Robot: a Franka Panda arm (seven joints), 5 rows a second.
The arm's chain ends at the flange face. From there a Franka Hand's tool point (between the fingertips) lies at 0.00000 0.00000 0.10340 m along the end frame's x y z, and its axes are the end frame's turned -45 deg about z.
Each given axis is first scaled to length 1.
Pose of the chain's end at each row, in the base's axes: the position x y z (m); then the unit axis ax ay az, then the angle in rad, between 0 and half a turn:
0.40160 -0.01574 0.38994 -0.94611 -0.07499 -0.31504 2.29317
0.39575 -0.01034 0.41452 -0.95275 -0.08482 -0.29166 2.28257
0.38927 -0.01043 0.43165 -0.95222 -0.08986 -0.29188 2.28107
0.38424 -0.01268 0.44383 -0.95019 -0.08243 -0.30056 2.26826
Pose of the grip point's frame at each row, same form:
0.44698 0.06171 0.33862 -0.80027 -0.40832 -0.43913 2.59398
0.43661 0.06848 0.36152 -0.80368 -0.41993 -0.42161 2.56723
0.42970 0.06870 0.37878 -0.80126 -0.42408 -0.42206 2.56600
0.42620 0.06683 0.39276 -0.80046 -0.41595 -0.43156 2.56045

